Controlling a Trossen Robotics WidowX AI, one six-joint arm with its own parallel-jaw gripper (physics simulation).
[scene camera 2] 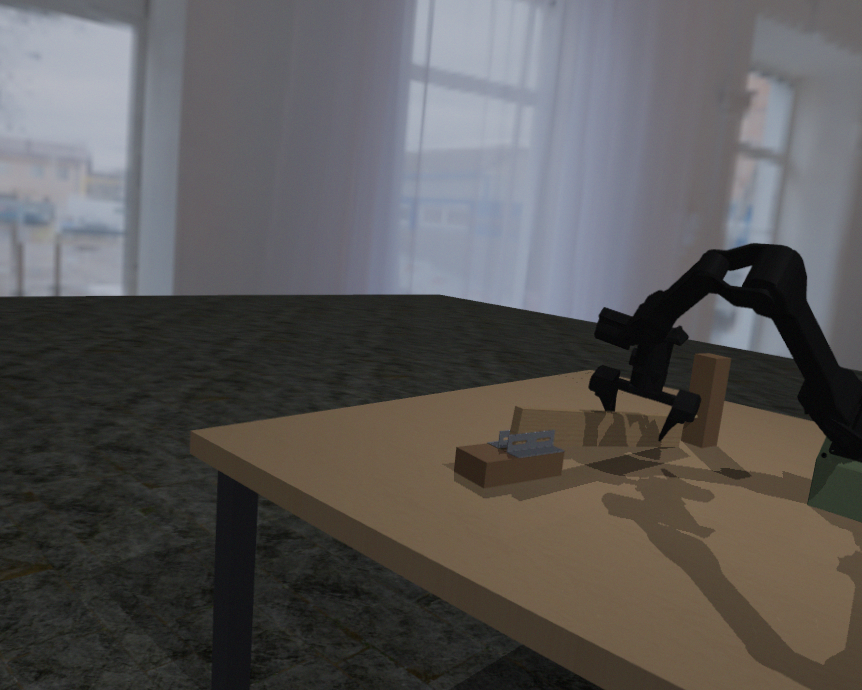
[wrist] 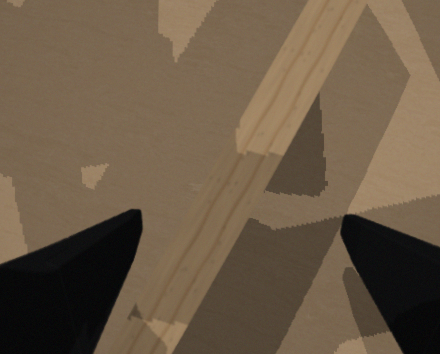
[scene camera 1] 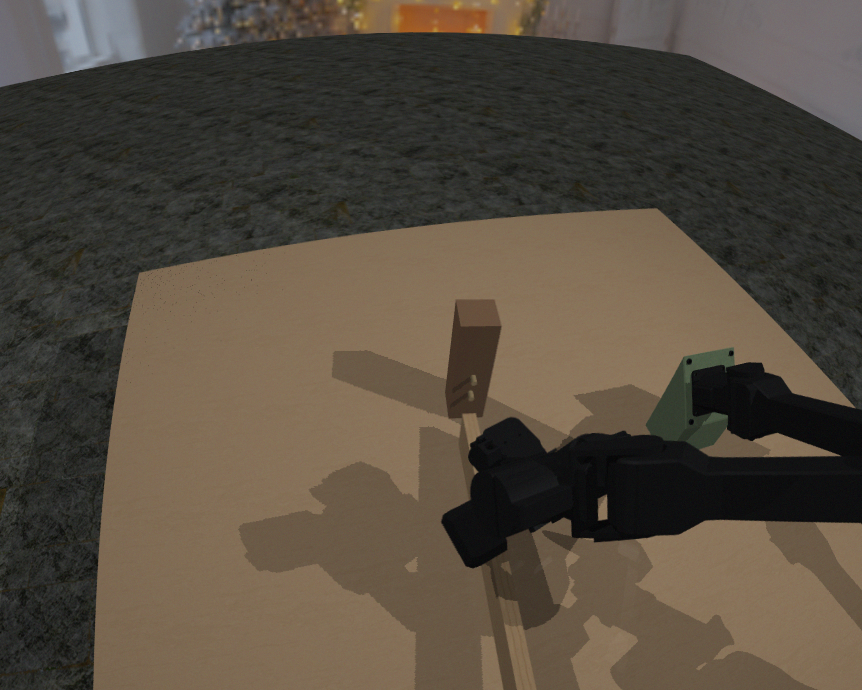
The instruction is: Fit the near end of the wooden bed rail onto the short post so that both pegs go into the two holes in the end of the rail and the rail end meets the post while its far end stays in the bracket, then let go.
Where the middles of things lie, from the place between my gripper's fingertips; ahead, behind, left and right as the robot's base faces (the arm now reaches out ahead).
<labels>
Now: hand 20 mm short of the wooden bed rail [scene camera 2: 573, 427], 70 mm to the right of it and 10 mm below it. From my hand the other things lie so: metal bracket [scene camera 2: 531, 448] (40 mm ahead, 260 mm to the left); then short wooden post [scene camera 1: 476, 329] (30 mm behind, 210 mm to the right, 40 mm above).
</labels>
